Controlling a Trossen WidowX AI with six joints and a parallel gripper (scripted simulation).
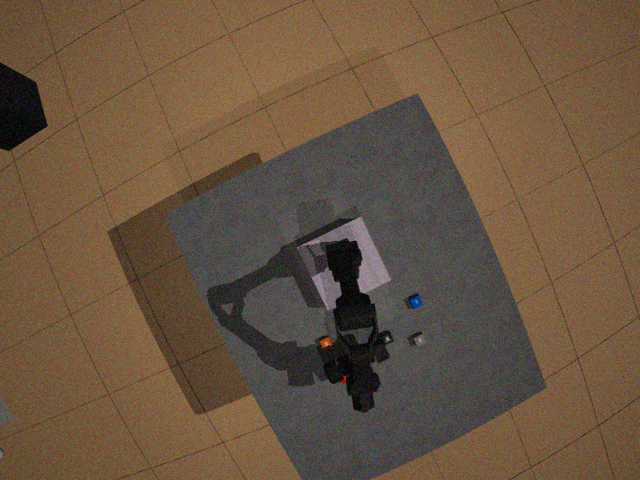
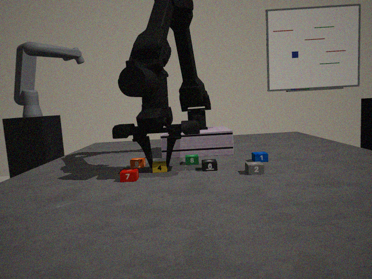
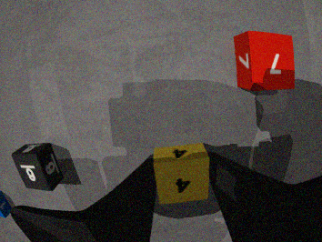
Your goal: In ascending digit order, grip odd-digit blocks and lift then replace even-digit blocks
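Right now my gripper tip is 11 cm to the right of the black 6 block. Also, from my gripper tip: red 7 block: 6 cm ahead, 6 cm to the right; then yellow 4 block: 1 cm behind; then orange 9 block: 7 cm behind, 6 cm to the right.
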